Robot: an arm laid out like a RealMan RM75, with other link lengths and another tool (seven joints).
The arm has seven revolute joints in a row. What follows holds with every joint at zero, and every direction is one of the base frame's.
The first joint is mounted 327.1 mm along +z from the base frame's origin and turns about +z.
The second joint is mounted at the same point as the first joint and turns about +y.
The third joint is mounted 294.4 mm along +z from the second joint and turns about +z.
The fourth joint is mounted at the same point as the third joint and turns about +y.
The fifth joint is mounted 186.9 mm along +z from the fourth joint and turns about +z.
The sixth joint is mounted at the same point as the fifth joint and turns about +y.
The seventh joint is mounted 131 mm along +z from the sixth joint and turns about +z.
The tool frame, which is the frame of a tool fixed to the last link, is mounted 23 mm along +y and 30 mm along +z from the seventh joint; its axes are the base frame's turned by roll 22.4, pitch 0 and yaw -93.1 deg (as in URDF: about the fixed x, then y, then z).
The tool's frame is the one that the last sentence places.
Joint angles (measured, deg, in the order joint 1, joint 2, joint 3, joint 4, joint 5, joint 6, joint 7), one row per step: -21.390, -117.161, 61.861, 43.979, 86.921, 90.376, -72.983; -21.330, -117.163, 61.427, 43.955, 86.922, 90.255, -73.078; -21.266, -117.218, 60.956, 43.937, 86.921, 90.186, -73.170; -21.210, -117.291, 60.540, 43.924, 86.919, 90.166, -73.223; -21.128, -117.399, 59.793, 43.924, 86.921, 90.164, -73.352; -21.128, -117.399, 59.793, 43.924, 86.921, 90.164, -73.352; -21.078, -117.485, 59.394, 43.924, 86.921, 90.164, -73.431; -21.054, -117.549, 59.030, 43.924, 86.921, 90.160, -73.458; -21.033, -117.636, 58.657, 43.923, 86.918, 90.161, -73.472; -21.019, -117.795, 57.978, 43.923, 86.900, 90.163, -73.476; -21.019, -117.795, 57.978, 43.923, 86.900, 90.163, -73.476
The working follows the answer.
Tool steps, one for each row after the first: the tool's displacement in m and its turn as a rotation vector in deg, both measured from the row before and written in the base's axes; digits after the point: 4 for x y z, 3 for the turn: -0.0008, 0.0009, 0.0011, 0.366, -0.130, 0.428; -0.0005, 0.0007, 0.0010, 0.350, -0.212, 0.408; -0.0003, 0.0005, 0.0007, 0.294, -0.217, 0.309; -0.0005, 0.0009, 0.0015, 0.504, -0.382, 0.521; 0.0000, 0.0000, 0.0000, 0.000, 0.000, 0.000; -0.0002, 0.0004, 0.0006, 0.253, -0.235, 0.292; -0.0002, 0.0005, 0.0007, 0.265, -0.184, 0.215; -0.0001, 0.0004, 0.0006, 0.269, -0.208, 0.204; 0.0000, 0.0009, 0.0010, 0.510, -0.381, 0.331; 0.0000, 0.0000, 0.0000, 0.000, 0.000, 0.000
Tool pose at each row, in the base's axes (x y z in m, rotation vector in deg; rounded; the steps above come from the unrounded poses): -0.2385, 0.2840, 0.0615, 100.182, 140.425, 28.947; -0.2393, 0.2849, 0.0626, 99.742, 140.829, 29.565; -0.2398, 0.2856, 0.0636, 99.260, 141.152, 30.222; -0.2402, 0.2860, 0.0643, 98.864, 141.361, 30.799; -0.2407, 0.2869, 0.0658, 98.183, 141.699, 31.794; -0.2407, 0.2869, 0.0658, 98.183, 141.699, 31.794; -0.2409, 0.2873, 0.0665, 97.775, 141.866, 32.327; -0.2411, 0.2878, 0.0671, 97.494, 141.992, 32.832; -0.2411, 0.2882, 0.0677, 97.208, 142.089, 33.359; -0.2411, 0.2891, 0.0687, 96.734, 142.223, 34.342; -0.2411, 0.2891, 0.0687, 96.734, 142.223, 34.342

